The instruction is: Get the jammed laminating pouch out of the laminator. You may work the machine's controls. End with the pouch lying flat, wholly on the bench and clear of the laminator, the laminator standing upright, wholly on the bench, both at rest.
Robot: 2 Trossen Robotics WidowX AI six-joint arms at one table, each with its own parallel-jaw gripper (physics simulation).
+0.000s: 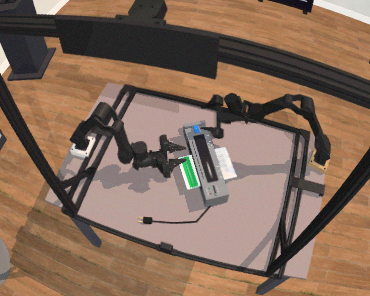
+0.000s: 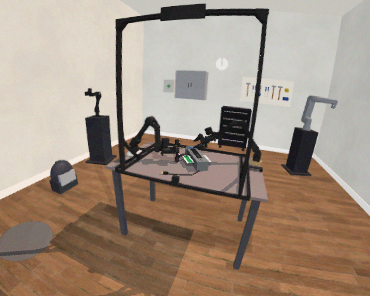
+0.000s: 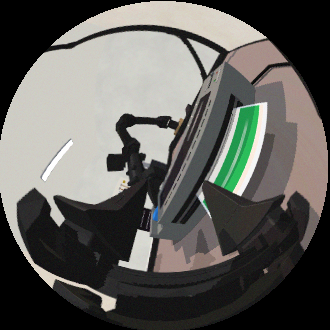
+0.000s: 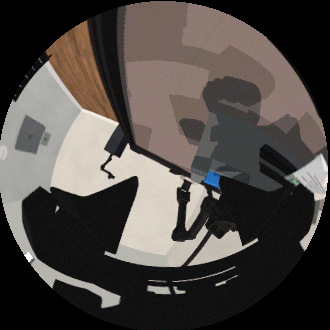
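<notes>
The grey laminator stands upright on the bench, a blue control at its far end. The green and white pouch sticks out of its left side. A white printed sheet shows on its right side; whether it is part of the pouch is hidden. My left gripper is open and empty, near the pouch's far corner. My right gripper is open and empty by the laminator's far end, one finger near the blue control.
A black power cord runs from the laminator's near end to a plug lying on the bench. Black frame rails edge the bench, with posts rising at the sides. A small panel with buttons is on the laminator's near end.
</notes>
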